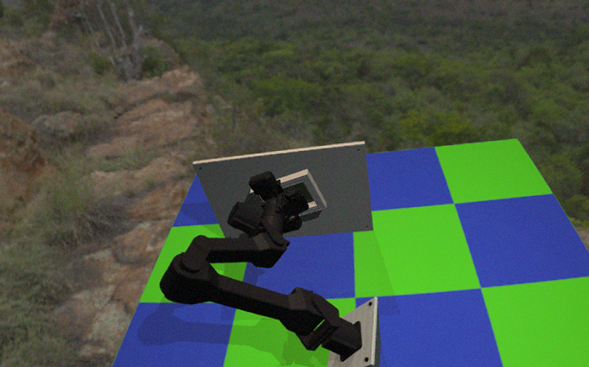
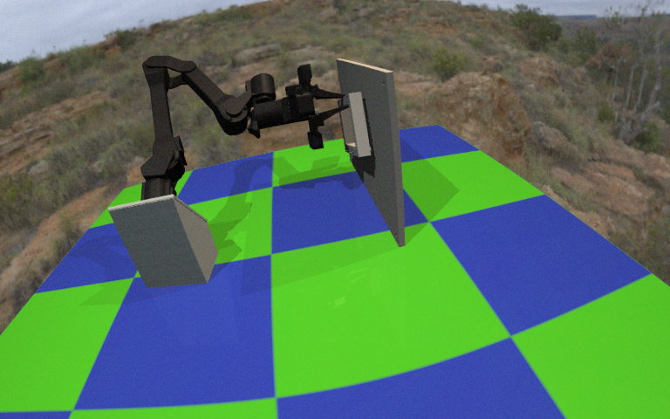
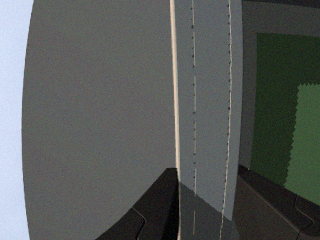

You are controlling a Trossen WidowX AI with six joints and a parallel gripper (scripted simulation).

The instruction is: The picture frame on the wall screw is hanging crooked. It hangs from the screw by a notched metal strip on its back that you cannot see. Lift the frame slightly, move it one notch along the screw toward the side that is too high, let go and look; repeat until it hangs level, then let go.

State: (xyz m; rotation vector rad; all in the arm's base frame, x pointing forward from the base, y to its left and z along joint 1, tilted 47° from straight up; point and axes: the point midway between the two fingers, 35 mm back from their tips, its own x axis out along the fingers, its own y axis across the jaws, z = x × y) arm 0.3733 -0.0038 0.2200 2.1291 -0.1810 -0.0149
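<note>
Right now the picture frame is 50 mm below my gripper tip, 10 mm to the right of it and 10 mm ahead of it. From my gripper tip the other things lie so: wall panel (70 mm below, 20 mm ahead).
</note>
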